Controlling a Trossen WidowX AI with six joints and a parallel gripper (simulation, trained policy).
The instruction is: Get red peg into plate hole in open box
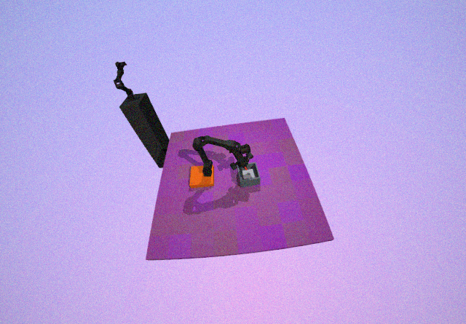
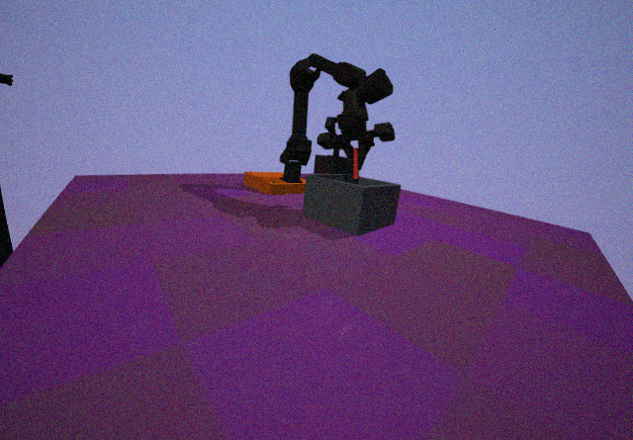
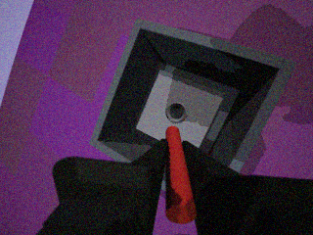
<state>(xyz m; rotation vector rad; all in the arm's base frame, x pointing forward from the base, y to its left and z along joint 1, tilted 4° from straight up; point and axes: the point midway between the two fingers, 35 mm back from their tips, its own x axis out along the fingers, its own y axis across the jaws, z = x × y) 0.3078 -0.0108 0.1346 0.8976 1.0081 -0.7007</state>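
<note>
Right now the grey box is 20 mm ahead of my gripper tip, 20 mm to the right of it and 90 mm below it. Round my gripper tip: red peg: 10 mm behind, 10 mm above.
</note>
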